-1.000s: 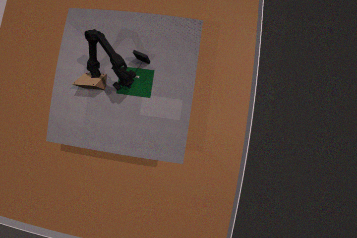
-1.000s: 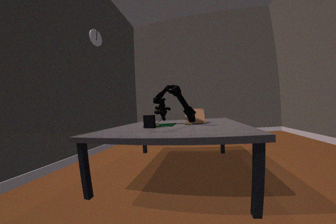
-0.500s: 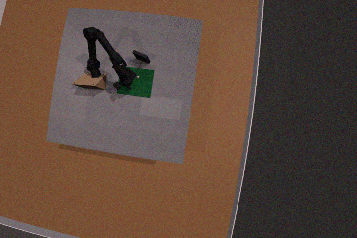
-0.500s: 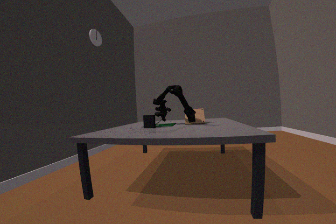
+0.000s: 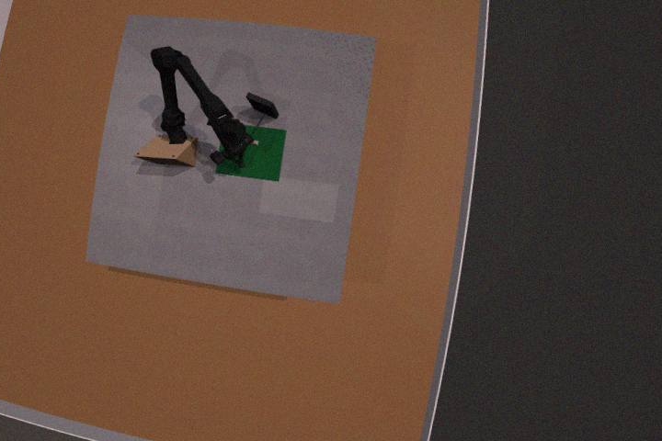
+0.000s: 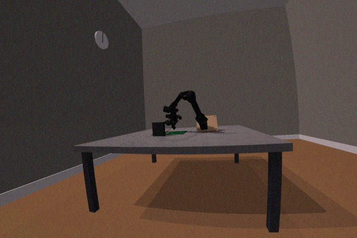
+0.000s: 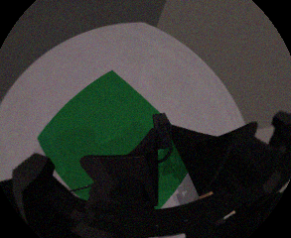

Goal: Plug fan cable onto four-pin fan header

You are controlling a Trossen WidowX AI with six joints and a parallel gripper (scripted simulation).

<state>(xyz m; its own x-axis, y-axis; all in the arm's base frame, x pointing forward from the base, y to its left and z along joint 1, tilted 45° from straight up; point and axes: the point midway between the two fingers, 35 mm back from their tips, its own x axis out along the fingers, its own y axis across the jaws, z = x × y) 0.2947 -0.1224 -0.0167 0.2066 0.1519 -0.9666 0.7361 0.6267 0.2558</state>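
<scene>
Right now the green board is 70 mm to the left of my gripper tip, 70 mm below it and 30 mm ahead of it. Round my gripper tip: fan header 110 mm to the left, 60 mm below, 50 mm ahead; fan plug 10 mm below; black fan 250 mm to the left, 90 mm ahead.
</scene>
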